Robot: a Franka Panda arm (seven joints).
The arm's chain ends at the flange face. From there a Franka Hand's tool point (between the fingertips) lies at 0.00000 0.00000 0.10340 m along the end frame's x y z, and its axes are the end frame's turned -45 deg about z.
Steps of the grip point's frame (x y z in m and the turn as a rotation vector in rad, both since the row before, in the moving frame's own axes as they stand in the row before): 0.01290, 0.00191, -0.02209, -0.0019, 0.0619, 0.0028; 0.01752, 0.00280, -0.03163, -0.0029, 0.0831, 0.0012; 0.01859, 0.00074, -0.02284, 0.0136, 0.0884, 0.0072; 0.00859, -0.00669, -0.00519, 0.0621, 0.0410, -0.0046
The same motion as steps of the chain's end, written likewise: 0.00580, -0.00339, -0.02189, 0.0424, 0.0451, 0.0028; 0.00808, -0.00456, -0.03127, 0.0567, 0.0608, 0.0012; 0.00818, -0.00519, -0.02243, 0.0721, 0.0529, 0.0072; 0.00290, -0.00328, -0.00490, 0.0729, -0.0149, -0.0046
